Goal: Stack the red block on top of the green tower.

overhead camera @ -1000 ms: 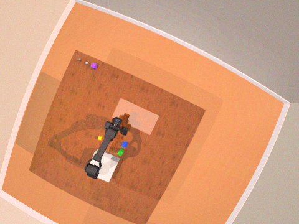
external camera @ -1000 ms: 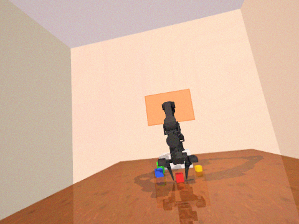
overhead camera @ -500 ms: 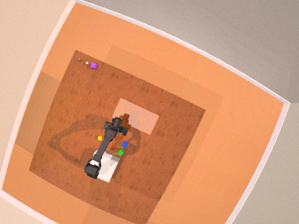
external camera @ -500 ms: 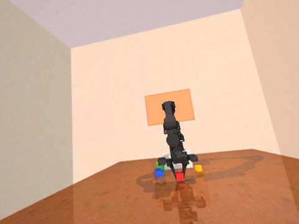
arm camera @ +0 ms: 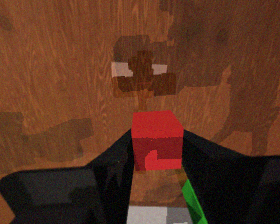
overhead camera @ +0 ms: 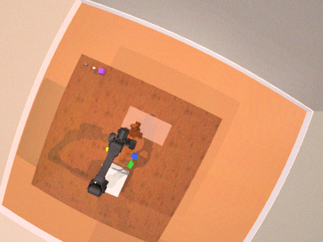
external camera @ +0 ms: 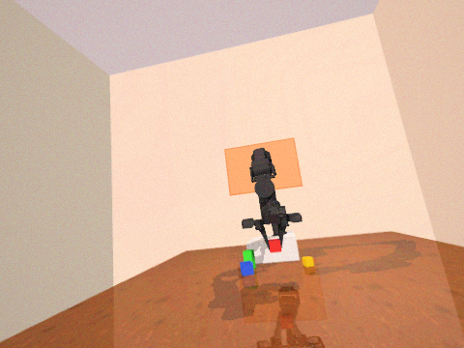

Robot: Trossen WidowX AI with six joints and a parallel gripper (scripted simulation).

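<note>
The blue block lies 10 cm behind my gripper tip, 13 cm to the right of it and 7 cm below it. Round my gripper tip: yellow block (17 cm behind, 8 cm to the left, 8 cm below); then purple block (32 cm ahead, 47 cm to the left, 7 cm below); then red block (1 cm above).
</note>
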